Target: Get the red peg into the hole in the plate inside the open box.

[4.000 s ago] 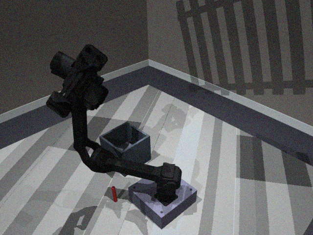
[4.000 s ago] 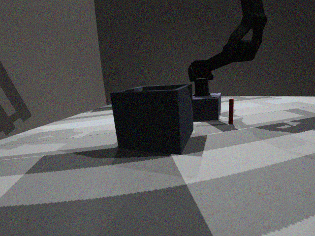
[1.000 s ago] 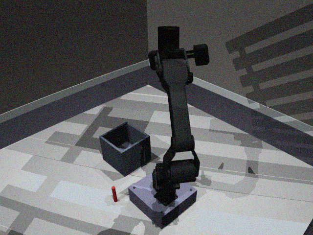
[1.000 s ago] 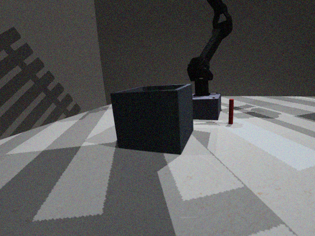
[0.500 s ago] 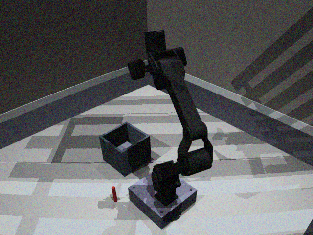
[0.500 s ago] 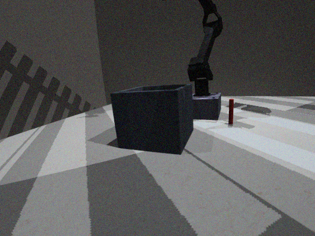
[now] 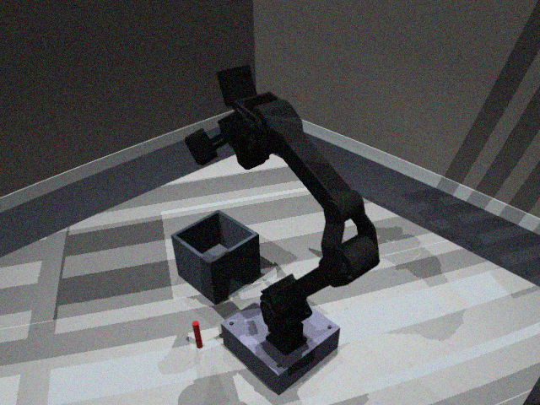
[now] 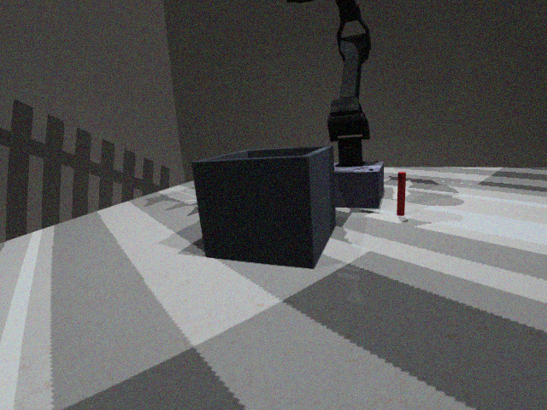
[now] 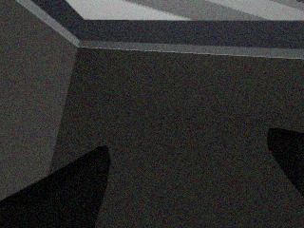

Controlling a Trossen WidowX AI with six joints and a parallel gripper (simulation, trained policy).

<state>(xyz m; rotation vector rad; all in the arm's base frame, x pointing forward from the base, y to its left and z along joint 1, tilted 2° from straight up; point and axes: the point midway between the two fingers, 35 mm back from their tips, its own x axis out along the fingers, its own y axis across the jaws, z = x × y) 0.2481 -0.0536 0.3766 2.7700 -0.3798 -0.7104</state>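
Right now the red peg is 400 mm below my gripper tip, 190 mm to the left of it and 110 mm behind it. The rest, counted from my gripper tip: plate 390 mm below, 60 mm ahead, 10 mm to the left.
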